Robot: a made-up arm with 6 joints. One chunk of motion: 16 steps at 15 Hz.
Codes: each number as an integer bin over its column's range. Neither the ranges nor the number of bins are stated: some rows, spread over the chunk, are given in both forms.
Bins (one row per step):
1: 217 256 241 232 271 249
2: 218 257 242 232 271 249
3: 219 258 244 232 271 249
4: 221 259 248 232 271 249
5: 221 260 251 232 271 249
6: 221 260 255 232 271 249
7: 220 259 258 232 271 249
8: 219 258 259 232 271 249
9: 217 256 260 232 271 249
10: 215 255 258 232 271 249
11: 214 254 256 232 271 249
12: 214 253 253 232 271 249
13: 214 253 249 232 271 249
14: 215 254 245 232 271 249
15: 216 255 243 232 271 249
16: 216 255 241 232 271 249
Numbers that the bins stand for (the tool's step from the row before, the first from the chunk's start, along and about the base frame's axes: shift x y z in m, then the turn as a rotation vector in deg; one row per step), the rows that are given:
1: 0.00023 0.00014 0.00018 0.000 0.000 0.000
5: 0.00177 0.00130 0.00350 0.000 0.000 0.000
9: 0.00023 0.00014 0.00650 0.000 0.000 0.000
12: -0.00092 -0.00072 0.00417 0.000 0.000 0.000
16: -0.00015 -0.00014 0.00018 0.000 0.000 0.000
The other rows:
2: 0.00062 0.00043 0.00051 0.000 0.000 0.000
3: 0.00100 0.00072 0.00117 0.000 0.000 0.000
4: 0.00177 0.00101 0.00250 0.000 0.000 0.000
6: 0.00177 0.00130 0.00483 0.000 0.000 0.000
7: 0.00138 0.00101 0.00583 0.000 0.000 0.000
8: 0.00100 0.00072 0.00616 0.000 0.000 0.000
10: -0.00053 -0.00014 0.00583 0.000 0.000 0.000
11: -0.00092 -0.00043 0.00517 0.000 0.000 0.000
13: -0.00092 -0.00072 0.00284 0.000 0.000 0.000
14: -0.00053 -0.00043 0.00151 0.000 0.000 0.000
15: -0.00015 -0.00014 0.00084 0.000 0.000 0.000

